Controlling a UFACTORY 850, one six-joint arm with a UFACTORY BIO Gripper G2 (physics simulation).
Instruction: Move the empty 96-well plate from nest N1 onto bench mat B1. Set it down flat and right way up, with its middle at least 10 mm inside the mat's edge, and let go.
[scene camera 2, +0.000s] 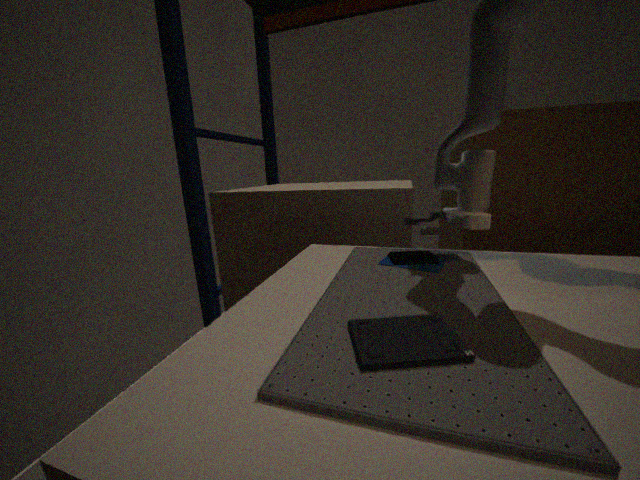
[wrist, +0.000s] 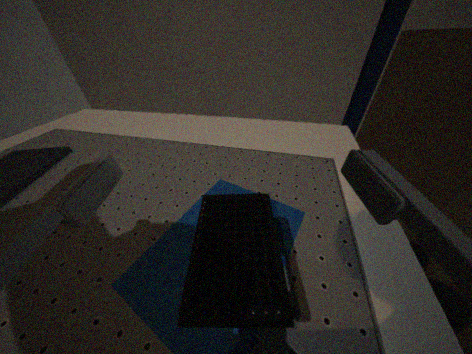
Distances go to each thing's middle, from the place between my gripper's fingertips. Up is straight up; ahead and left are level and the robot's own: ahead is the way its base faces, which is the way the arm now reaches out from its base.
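Scene:
The 96-well plate (wrist: 235, 279) is 100 mm below my hand, and then there's dark nest N1 (scene camera 2: 407, 341), which from my hand is 420 mm to the left, 10 mm behind and 100 mm below.

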